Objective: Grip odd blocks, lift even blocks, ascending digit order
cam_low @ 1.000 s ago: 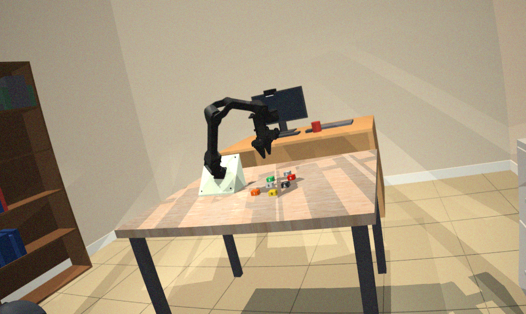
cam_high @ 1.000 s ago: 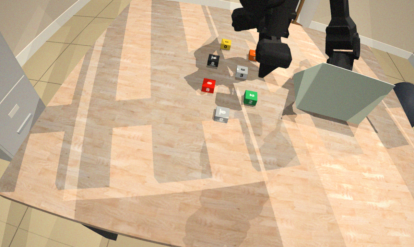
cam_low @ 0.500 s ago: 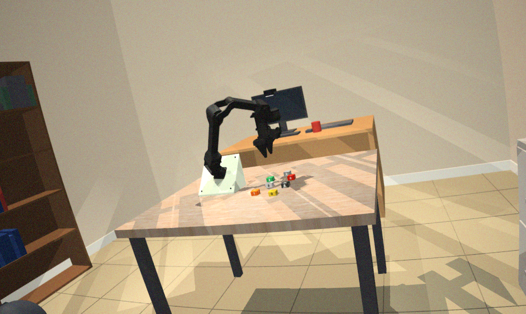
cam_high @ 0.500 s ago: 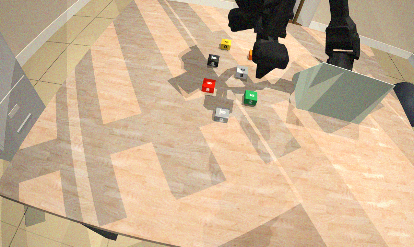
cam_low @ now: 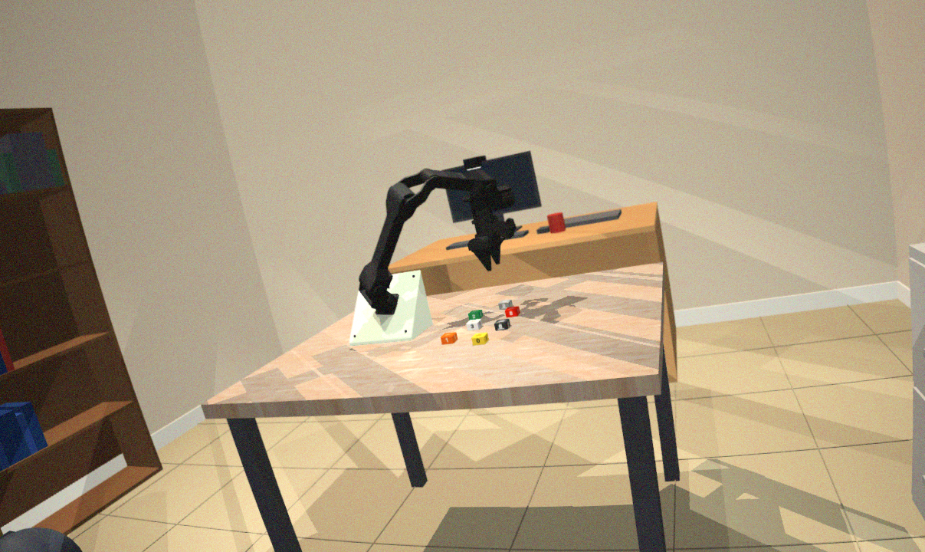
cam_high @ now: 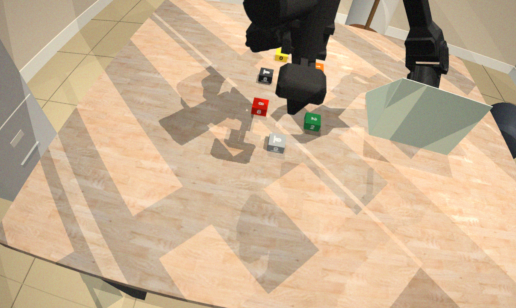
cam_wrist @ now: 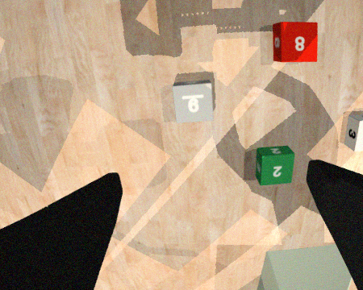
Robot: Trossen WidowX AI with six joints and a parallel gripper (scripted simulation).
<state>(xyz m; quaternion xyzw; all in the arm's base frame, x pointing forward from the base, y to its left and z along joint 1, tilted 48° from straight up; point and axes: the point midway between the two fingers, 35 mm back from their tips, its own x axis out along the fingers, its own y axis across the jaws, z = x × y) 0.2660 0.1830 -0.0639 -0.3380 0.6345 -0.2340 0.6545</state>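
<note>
Right now my gripper tip is 290 mm to the left of the yellow block, 110 mm above it and 60 mm short of it. Also, from my gripper tip: grey block 110 mm below, 10 mm to the left, 10 mm ahead; green block 110 mm below, 70 mm to the right, 50 mm behind; red block 110 mm below, 70 mm to the right, 60 mm ahead.
</note>
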